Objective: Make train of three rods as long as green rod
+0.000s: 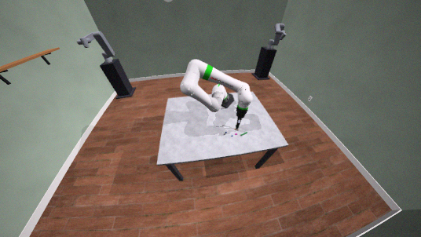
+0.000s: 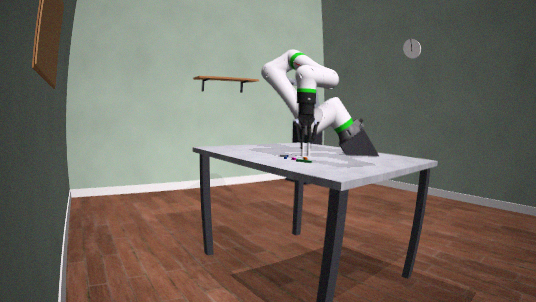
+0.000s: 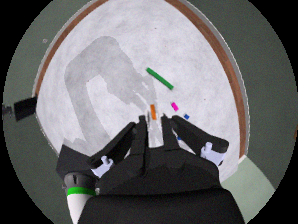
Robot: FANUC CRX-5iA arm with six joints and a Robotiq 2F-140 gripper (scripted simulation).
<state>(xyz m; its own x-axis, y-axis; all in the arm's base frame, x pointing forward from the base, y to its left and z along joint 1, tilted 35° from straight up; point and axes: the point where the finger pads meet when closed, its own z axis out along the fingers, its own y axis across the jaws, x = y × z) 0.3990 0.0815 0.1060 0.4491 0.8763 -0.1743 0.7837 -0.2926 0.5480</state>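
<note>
Now: hand 4 cm above the orange rod. From my hand the other things lie so: green rod 7 cm ahead, 6 cm to the left, 4 cm below; grey rod 2 cm ahead, 13 cm to the right, 4 cm below; magenta rod 5 cm ahead, 2 cm to the right, 4 cm below.
</note>
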